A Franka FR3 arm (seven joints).
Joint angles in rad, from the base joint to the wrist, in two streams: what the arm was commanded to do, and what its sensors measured. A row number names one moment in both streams.
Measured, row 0:
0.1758, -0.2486, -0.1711, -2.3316, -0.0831, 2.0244, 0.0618
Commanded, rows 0 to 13:
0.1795, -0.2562, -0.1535, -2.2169, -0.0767, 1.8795, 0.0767
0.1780, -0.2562, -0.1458, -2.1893, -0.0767, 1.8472, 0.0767
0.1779, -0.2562, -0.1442, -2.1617, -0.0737, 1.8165, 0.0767
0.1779, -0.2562, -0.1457, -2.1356, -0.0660, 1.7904, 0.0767
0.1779, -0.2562, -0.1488, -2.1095, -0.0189, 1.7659, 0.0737
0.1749, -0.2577, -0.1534, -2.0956, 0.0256, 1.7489, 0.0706
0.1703, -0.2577, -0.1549, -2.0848, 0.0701, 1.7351, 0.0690
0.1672, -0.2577, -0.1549, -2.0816, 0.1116, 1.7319, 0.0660
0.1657, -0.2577, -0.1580, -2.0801, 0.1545, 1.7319, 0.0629
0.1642, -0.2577, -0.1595, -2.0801, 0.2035, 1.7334, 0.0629
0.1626, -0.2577, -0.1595, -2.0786, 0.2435, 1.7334, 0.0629
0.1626, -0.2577, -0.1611, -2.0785, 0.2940, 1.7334, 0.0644
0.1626, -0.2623, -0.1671, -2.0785, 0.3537, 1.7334, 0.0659
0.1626, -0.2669, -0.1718, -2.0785, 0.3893, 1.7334, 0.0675
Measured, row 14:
0.1740, -0.2587, -0.1634, -2.0948, 0.2792, 1.7576, 0.0657
